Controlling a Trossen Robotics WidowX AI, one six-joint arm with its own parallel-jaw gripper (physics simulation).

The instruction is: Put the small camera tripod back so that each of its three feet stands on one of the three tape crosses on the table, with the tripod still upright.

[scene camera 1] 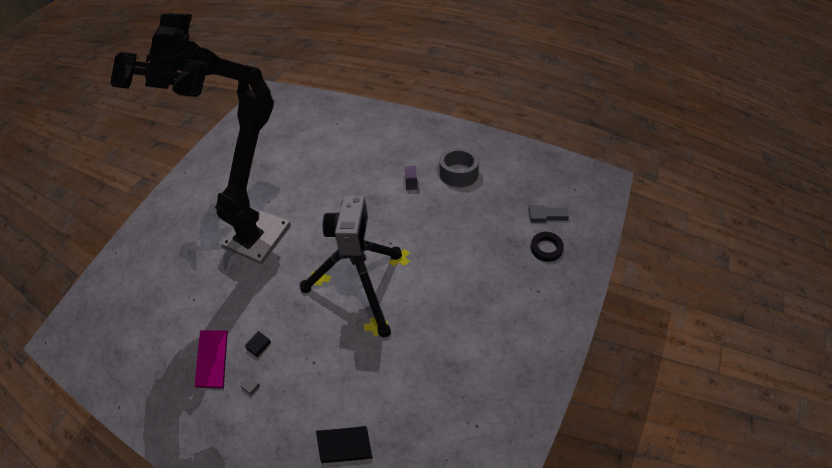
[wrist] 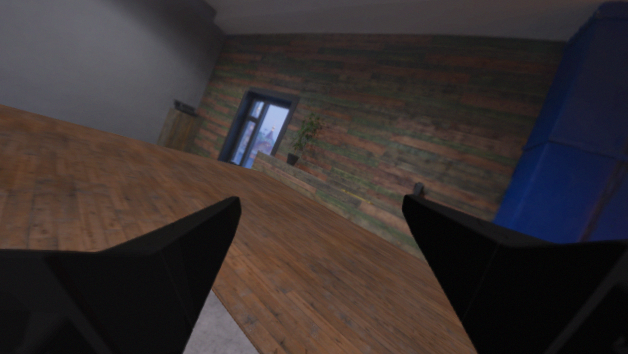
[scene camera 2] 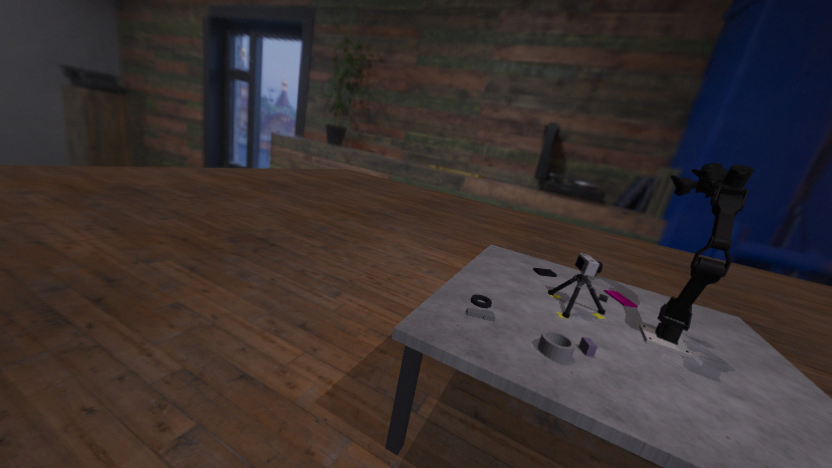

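Pixels of known places: gripper, fingertip midpoint: (scene camera 1: pixel 149 84) (wrist: pixel 322 203) (scene camera 2: pixel 681 173); arm's base, origin of the base link: (scene camera 1: pixel 248 235) (scene camera 2: pixel 666 337).
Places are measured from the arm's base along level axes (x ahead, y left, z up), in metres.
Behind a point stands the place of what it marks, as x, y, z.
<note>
The small black tripod (scene camera 1: pixel 370 293) {0.396, -0.014, 0.067} (scene camera 2: pixel 573 296) {0.340, 0.104, 0.064} stands upright and carries a light grey camera (scene camera 1: pixel 350 229) {0.361, -0.003, 0.221} (scene camera 2: pixel 589 266) {0.322, 0.082, 0.198}. Three yellow tape crosses lie by its feet. In scene camera 1, the right foot (scene camera 1: pixel 396 253) {0.350, 0.141, 0.007} is at the upper left edge of the right cross (scene camera 1: pixel 404 257) {0.362, 0.154, -0.013}. The left foot (scene camera 1: pixel 305 286) {0.232, -0.042, 0.006} is beside the left cross (scene camera 1: pixel 322 279) {0.242, 0.005, -0.013}, to its lower left. The front foot (scene camera 1: pixel 384 330) {0.441, -0.040, 0.002} is at the right edge of the front cross (scene camera 1: pixel 370 327) {0.406, -0.042, -0.013}. My gripper (scene camera 1: pixel 155 80) {0.131, -0.196, 0.615} (wrist: pixel 322 203) {0.131, -0.196, 0.615} is open and empty, raised high and away from the tripod. The wrist view does not show the tripod.
On the grey table (scene camera 1: pixel 477 349) {0.622, 0.024, -0.014} (scene camera 2: pixel 669 401) {0.023, 0.437, -0.013} are a magenta block (scene camera 1: pixel 211 359) {0.166, -0.325, -0.005}, two small dark pieces (scene camera 1: pixel 257 344) {0.236, -0.227, 0.002} (scene camera 1: pixel 250 387) {0.290, -0.321, -0.001}, a black slab (scene camera 1: pixel 343 444) {0.526, -0.311, 0.002}, a purple block (scene camera 1: pixel 410 177) {0.255, 0.348, 0.027}, a grey ring (scene camera 1: pixel 459 178) {0.353, 0.416, 0.017}, a grey bar (scene camera 1: pixel 556 214) {0.613, 0.447, 0.002} and a black ring (scene camera 1: pixel 535 254) {0.617, 0.306, -0.004}.
</note>
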